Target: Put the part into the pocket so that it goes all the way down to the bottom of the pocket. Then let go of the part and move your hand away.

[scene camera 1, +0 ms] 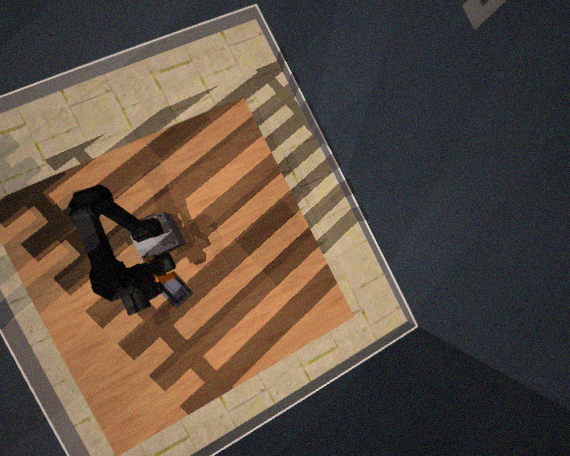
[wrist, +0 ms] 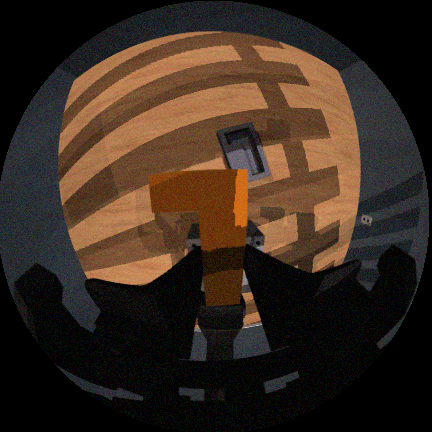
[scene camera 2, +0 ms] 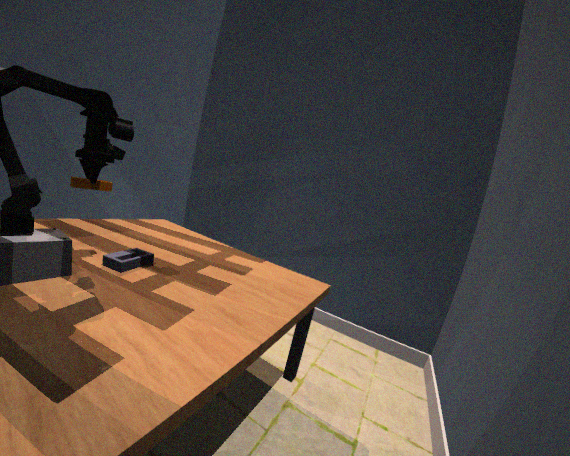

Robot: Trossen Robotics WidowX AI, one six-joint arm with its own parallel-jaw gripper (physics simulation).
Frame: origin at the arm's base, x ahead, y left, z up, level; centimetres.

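Seen in the pictures: gripper, between the fingertips: (scene camera 1: 156, 269) (wrist: 221, 249) (scene camera 2: 91, 182); arm's base, origin of its link: (scene camera 1: 153, 228) (scene camera 2: 15, 233).
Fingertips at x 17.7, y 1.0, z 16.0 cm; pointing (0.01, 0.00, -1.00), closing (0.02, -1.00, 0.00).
Pixels of each thing's middle, then the offset from my fingertips to it. Level surfaces: height alone.
- orange L-shaped part, middle of its body: (wrist: 201, 245) (scene camera 2: 90, 183) (scene camera 1: 161, 267) dz -0.5, dx +0.2, dy +1.5 cm
- dark grey block with the pocket, middle of its body: (wrist: 243, 152) (scene camera 2: 129, 259) (scene camera 1: 174, 290) dz -24.6, dx +11.2, dy -7.5 cm
- wooden table, height of its surface: dz -26.4 cm
An orange L-shaped part (scene camera 1: 165, 276) (scene camera 2: 103, 186) (wrist: 222, 215) hangs level in the air, well above the table. My gripper (scene camera 2: 93, 181) (wrist: 221, 249) is shut on its long leg. In the wrist view the short leg is at the far end and points left. The dark grey block with the pocket (scene camera 1: 183, 298) (scene camera 2: 119, 265) (wrist: 259, 175) lies on the table, apart from the part. In the wrist view it shows beyond the short leg, slightly right, with its near left corner hidden by the part. Shadow makes the pocket's inner outline hard to read.
The grey robot base (scene camera 1: 172, 234) (scene camera 2: 42, 257) stands on the wooden table (scene camera 1: 290, 310) (scene camera 2: 215, 340) (wrist: 320, 150) near the block. Striped shadows cross the table top. The table's near edge and a black leg (scene camera 2: 298, 345) show in scene camera 2.
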